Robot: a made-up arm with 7 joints. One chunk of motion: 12 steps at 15 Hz.
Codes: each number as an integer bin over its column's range. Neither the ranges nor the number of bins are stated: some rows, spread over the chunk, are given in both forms.
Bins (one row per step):
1: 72 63 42 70 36 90 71
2: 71 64 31 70 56 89 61
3: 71 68 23 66 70 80 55
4: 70 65 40 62 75 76 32
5: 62 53 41 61 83 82 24
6: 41 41 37 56 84 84 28
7: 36 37 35 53 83 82 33
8: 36 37 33 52 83 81 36
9: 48 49 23 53 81 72 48
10: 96 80 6 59 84 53 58
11: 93 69 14 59 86 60 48
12: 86 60 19 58 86 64 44
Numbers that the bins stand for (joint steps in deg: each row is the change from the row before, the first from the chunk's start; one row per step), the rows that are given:
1: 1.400 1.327 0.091 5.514 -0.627 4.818 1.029
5: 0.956 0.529 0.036 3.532 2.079 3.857 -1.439
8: -0.200 -0.747 -0.400 1.551 2.079 3.736 -0.809
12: 2.022 1.088 -1.164 2.872 2.252 1.693 -0.389
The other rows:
2: 1.356 1.407 -0.509 5.514 0.524 4.698 0.504
3: 1.356 1.726 -0.945 4.633 1.330 3.616 0.189
4: 1.311 1.487 -0.018 3.753 1.618 3.135 -1.019
6: 0.022 -0.428 -0.182 2.431 2.136 4.097 -1.229
7: -0.200 -0.747 -0.291 1.771 2.079 3.857 -0.967
9: 0.333 0.210 -0.945 1.771 1.964 2.655 -0.179
10: 2.467 2.684 -1.873 3.092 2.136 0.371 0.346
11: 2.333 1.806 -1.436 3.092 2.252 1.212 -0.179

